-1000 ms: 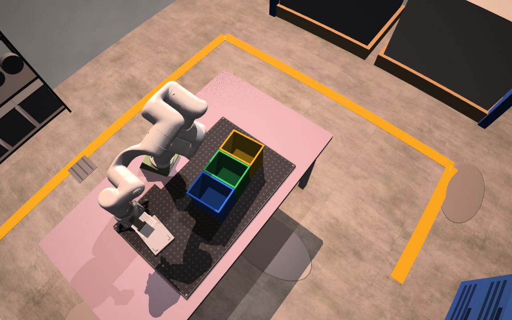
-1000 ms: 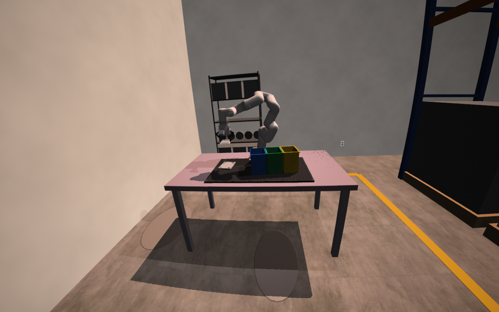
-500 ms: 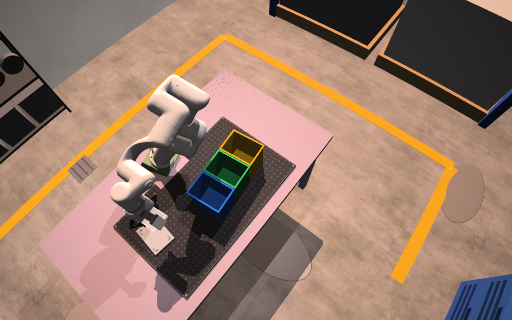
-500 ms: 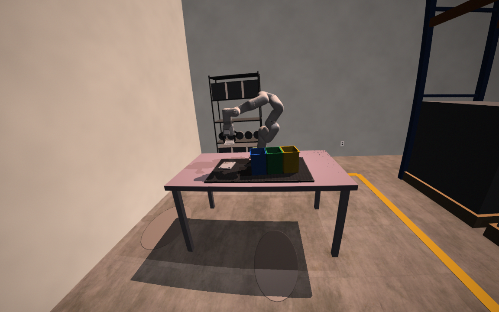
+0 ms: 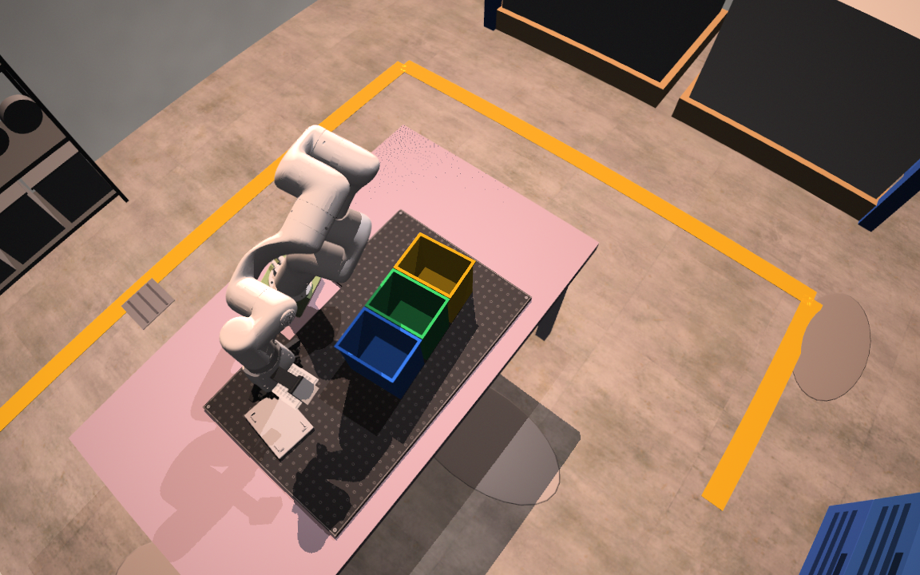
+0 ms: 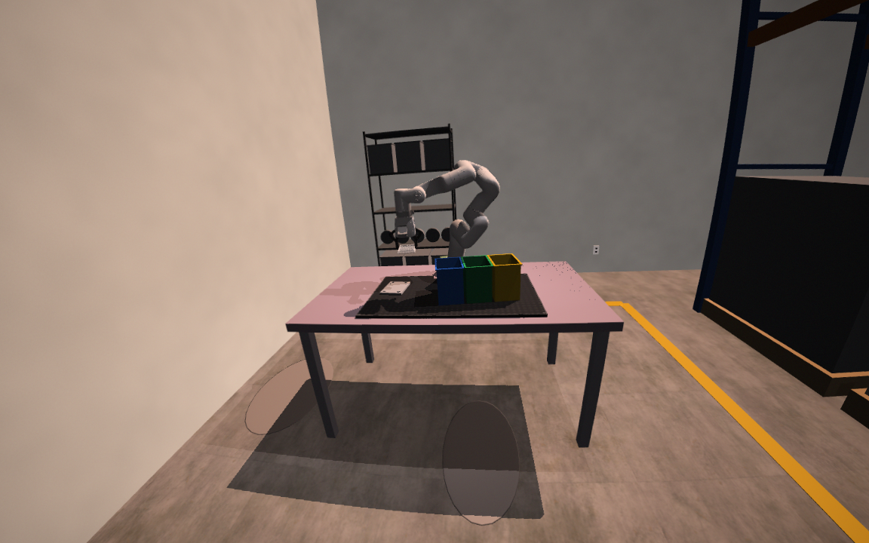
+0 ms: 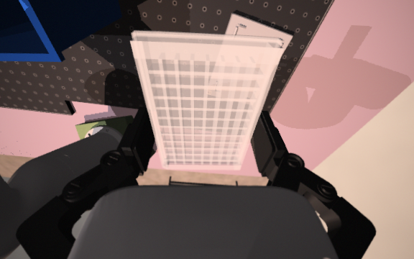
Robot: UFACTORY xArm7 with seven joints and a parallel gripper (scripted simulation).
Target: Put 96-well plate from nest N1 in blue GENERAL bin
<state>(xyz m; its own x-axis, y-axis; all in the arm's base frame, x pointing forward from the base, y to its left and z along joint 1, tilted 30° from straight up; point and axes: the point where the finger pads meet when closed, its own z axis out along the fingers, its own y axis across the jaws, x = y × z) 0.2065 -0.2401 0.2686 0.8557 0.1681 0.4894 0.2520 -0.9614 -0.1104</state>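
The blue bin is 50 mm ahead of my hand, 230 mm to the left of it and 160 mm below it. Also, from my hand: plate nest N1: 20 mm behind, 100 mm to the right, 240 mm below; green bin: 10 mm ahead, 350 mm to the left, 160 mm below; 96-well plate: 10 mm below.
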